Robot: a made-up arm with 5 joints. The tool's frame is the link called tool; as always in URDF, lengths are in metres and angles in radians. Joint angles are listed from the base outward. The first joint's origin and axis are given. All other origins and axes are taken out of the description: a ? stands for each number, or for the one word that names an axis. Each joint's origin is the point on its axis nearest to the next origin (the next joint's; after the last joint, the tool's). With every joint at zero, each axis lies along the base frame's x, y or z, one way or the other. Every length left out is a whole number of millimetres.
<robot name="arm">
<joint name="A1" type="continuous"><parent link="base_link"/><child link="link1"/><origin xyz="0 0.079 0.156" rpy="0 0 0"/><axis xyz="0 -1 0"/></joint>
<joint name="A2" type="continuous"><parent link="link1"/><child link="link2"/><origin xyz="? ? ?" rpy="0 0 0"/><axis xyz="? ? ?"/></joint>
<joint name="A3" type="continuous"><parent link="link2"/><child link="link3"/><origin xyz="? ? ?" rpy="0 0 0"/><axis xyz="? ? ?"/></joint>
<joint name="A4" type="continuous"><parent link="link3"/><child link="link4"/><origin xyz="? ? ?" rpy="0 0 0"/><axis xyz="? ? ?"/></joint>
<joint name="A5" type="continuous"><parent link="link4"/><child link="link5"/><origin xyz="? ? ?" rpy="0 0 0"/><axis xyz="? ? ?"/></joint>
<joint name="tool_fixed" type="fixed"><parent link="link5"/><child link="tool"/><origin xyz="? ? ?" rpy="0 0 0"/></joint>
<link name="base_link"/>
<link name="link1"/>
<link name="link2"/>
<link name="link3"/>
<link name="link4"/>
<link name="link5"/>
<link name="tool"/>
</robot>
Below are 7 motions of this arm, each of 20 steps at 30 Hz.
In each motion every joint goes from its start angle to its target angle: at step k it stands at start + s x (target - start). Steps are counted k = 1, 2, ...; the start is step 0. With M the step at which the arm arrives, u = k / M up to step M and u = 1 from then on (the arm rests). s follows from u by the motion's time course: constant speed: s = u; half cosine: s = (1 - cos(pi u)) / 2; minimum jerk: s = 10 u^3 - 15 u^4 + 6 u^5.
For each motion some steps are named. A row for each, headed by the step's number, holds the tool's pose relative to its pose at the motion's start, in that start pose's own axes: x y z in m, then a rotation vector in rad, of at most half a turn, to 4 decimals.
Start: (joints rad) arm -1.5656 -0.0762 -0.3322 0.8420 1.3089
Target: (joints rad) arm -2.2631 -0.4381 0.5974 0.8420 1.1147
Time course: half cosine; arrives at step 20
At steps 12, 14, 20:
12: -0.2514 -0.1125 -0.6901 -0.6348 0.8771 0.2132
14: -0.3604 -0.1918 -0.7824 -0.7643 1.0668 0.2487
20: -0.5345 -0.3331 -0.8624 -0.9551 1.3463 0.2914

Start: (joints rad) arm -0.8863 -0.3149 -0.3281 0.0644 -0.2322
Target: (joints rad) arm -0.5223 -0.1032 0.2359 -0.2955 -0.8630
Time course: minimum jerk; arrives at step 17
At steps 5, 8, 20:
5: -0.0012 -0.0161 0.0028 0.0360 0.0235 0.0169
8: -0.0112 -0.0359 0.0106 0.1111 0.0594 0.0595
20: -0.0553 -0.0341 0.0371 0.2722 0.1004 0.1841

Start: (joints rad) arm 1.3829 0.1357 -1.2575 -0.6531 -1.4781
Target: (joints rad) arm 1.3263 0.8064 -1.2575 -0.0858 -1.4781
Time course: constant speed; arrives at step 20
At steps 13, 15, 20:
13: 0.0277 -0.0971 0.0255 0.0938 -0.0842 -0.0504
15: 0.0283 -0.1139 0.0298 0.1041 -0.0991 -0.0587
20: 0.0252 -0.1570 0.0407 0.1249 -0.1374 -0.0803

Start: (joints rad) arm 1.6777 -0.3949 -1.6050 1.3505 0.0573
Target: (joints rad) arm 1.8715 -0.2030 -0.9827 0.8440 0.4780
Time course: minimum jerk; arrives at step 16
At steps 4, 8, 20:
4: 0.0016 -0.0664 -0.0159 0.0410 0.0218 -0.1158
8: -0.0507 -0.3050 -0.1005 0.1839 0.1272 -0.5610
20: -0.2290 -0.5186 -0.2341 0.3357 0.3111 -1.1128

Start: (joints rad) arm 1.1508 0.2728 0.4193 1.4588 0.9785
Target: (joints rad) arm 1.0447 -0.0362 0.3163 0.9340 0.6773
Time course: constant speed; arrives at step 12
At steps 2, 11, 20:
2: 0.0232 -0.0451 -0.0288 -0.0407 0.0203 -0.0618
11: 0.0778 -0.2638 -0.1353 -0.2405 0.0986 -0.3186
20: 0.0792 -0.2886 -0.1440 -0.2642 0.1059 -0.3448

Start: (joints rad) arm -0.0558 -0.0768 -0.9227 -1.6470 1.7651
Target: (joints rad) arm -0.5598 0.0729 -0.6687 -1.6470 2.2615
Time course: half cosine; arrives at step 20
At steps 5, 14, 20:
5: 0.0003 -0.0311 0.0094 0.0169 -0.1110 -0.0868
14: -0.0420 -0.1631 0.0172 0.1965 -0.5810 -0.4636
20: -0.0635 -0.2002 0.0013 0.2890 -0.7204 -0.5770

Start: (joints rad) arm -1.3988 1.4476 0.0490 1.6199 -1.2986
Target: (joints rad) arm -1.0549 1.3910 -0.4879 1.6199 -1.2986
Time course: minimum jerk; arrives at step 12
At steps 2, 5, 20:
2: 0.0096 0.0024 -0.0063 -0.0021 0.0206 0.0120
5: 0.0874 0.0282 -0.0625 -0.0306 0.1999 0.1191
20: 0.2102 0.1019 -0.1828 -0.1482 0.5646 0.3490

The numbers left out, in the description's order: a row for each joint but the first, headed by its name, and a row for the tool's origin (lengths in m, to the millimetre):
A2: xyz 0.248 0 0.238, axis 1 0 0
A3: xyz 0 0.218 -0.114, axis 0 1 0
A4: xyz 0.106 0 0.067, axis 0 0 1
A5: xyz 0.202 0.008 0, axis 0 0 -1
tool: xyz 0.348 0.01 0

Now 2 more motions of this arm.
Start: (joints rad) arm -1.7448 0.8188 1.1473 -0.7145 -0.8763
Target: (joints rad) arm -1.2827 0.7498 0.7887 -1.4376 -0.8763
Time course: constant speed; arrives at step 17
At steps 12, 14, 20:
12: -0.2664 -0.0659 0.2017 -0.1808 -0.5030 -0.4172
14: -0.3264 -0.0669 0.2210 -0.1838 -0.5969 -0.4763
20: -0.4204 -0.0658 0.2373 -0.1727 -0.7403 -0.5574

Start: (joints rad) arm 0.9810 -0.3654 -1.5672 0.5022 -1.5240
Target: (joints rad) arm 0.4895 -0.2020 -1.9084 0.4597 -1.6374
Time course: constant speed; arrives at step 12
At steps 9, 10, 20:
9: 0.0118 0.0103 0.0128 0.0419 -0.1281 -0.0802
10: 0.0131 0.0117 0.0129 0.0493 -0.1387 -0.0897
20: 0.0159 0.0150 0.0125 0.0657 -0.1578 -0.1085

